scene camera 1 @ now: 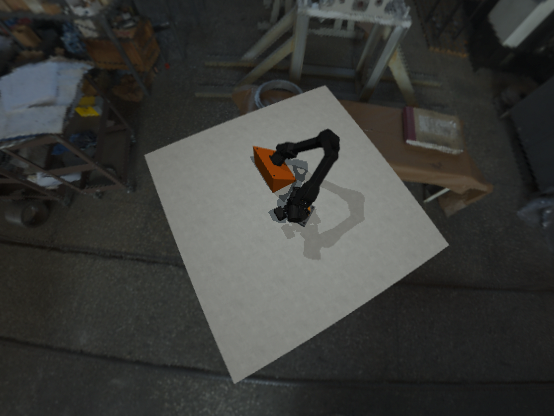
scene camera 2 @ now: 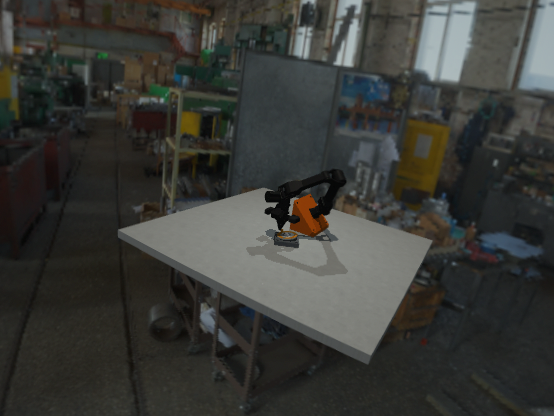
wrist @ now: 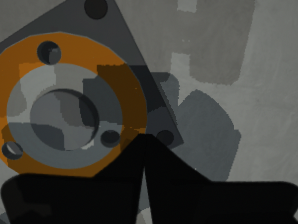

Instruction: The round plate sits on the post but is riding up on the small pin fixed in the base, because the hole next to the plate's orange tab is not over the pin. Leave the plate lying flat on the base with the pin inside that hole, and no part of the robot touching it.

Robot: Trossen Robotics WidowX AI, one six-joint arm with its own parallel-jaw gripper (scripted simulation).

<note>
In view: the gripper (wrist: pixel 144 140) and a round plate (wrist: pixel 87 66).
</note>
